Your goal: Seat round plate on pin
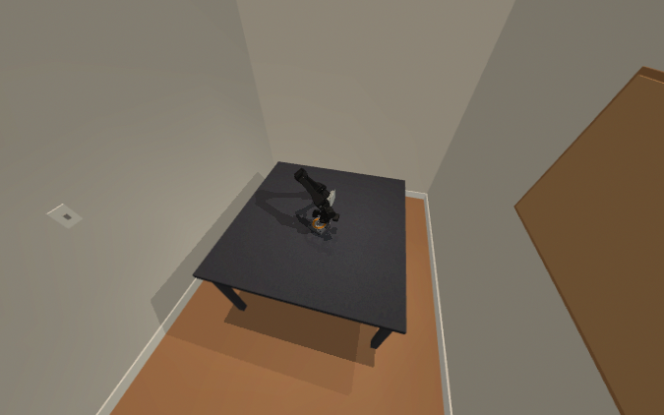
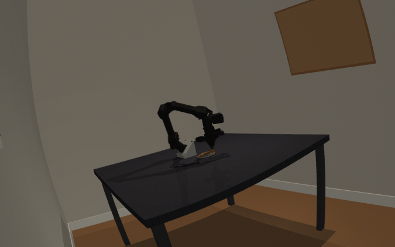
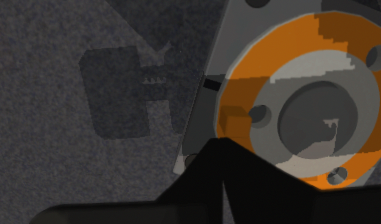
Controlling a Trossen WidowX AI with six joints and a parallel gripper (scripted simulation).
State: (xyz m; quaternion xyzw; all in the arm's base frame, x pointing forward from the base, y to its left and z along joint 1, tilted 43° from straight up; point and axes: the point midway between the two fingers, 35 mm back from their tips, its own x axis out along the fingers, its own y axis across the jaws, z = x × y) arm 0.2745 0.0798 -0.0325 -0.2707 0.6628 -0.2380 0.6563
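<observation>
Right now the grey base is 5 cm to the right of my gripper tip and 3 cm below it.
</observation>
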